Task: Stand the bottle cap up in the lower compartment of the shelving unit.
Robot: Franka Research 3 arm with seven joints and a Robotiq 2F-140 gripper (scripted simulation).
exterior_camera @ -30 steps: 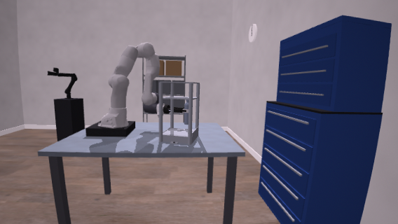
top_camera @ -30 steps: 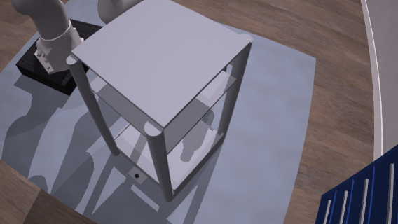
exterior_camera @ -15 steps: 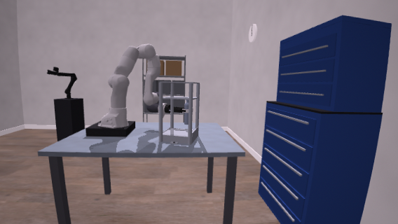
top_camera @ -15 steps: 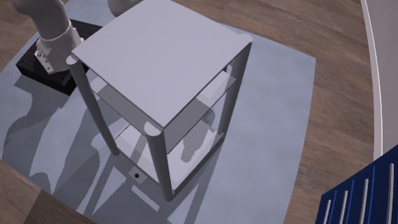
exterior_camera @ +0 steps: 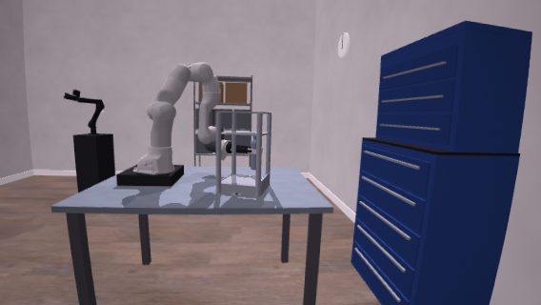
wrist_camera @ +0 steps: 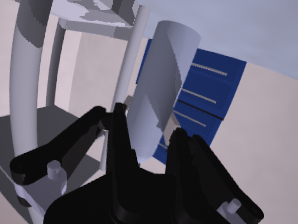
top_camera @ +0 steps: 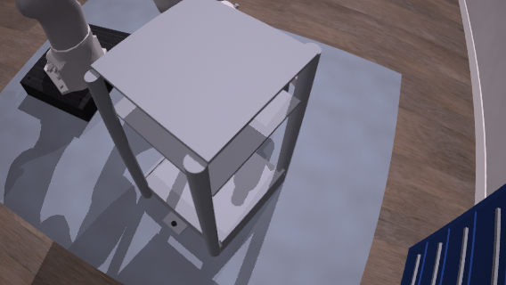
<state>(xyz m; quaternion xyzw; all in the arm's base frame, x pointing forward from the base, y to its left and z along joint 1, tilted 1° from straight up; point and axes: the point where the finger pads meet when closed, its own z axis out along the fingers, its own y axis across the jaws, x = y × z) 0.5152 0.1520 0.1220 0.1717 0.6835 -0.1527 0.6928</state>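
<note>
Now: hand 3 cm past the shelving unit, 21 cm to the left of it and 2 cm below it.
</note>
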